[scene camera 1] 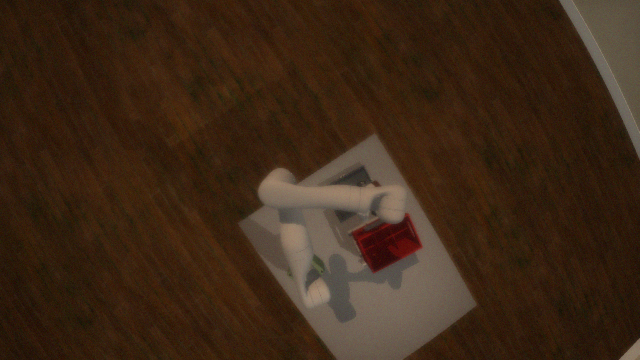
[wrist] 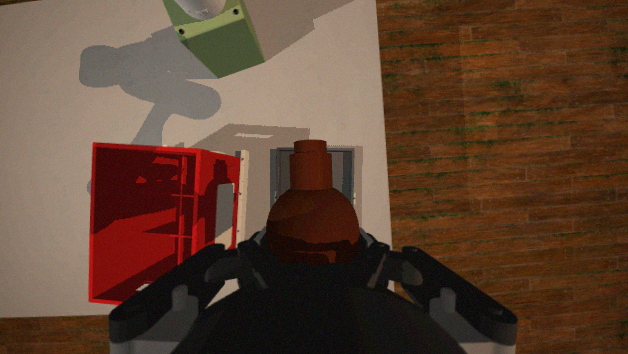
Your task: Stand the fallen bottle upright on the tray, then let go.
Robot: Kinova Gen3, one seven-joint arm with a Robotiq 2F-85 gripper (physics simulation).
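Frame: origin at the arm's base, x ahead, y left, z up, level; centimetres.
Where they show: gripper, between the fingertips: (wrist: 313,237).
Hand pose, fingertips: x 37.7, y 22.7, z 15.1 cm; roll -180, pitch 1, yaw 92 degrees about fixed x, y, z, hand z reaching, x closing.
Note:
After its pixels a point has its place.
An orange-brown bottle (wrist: 313,215) @[z 20.1, x 34.5, y 22.6 cm] is held between the fingers of my gripper (wrist: 313,237) @[z 15.1, x 37.7, y 22.7 cm]. Its narrow neck points toward the top of the wrist view, away from my palm; I cannot tell exactly how far it is tilted. A small brown part of the bottle (scene camera 1: 376,184) @[z 19.6, x 43.5, y 25.7 cm] shows beside the arm in the scene view. The gripper is shut on the bottle. In the scene view the arm's wrist hides most of the gripper. The dark grey tray (scene camera 1: 356,176) @[z -13.8, x 44.6, y 29.0 cm] (wrist: 342,162) @[z -13.8, x 28.7, y 29.3 cm] lies below and beyond the bottle, partly hidden by it. The bottle appears raised above the tray.
A red bin with dividers (scene camera 1: 415,231) @[z 3.2, x 55.8, y -6.2 cm] (wrist: 206,185) @[z 1.3, x 35.0, y 3.6 cm] stands beside the tray, with a pale strip (wrist: 243,192) @[z -11.9, x 37.6, y 4.7 cm] along its near side. A green block (scene camera 1: 318,264) @[z -3.2, x 6.6, y -0.8 cm] (wrist: 225,47) @[z -6.0, x 5.8, y 1.7 cm] stands farther off, near the arm's other links. All are on a pale table top (scene camera 1: 425,300) @[z -14.3, x 50.9, y -55.4 cm] (wrist: 300,90) @[z -14.3, x 10.4, y 17.4 cm].

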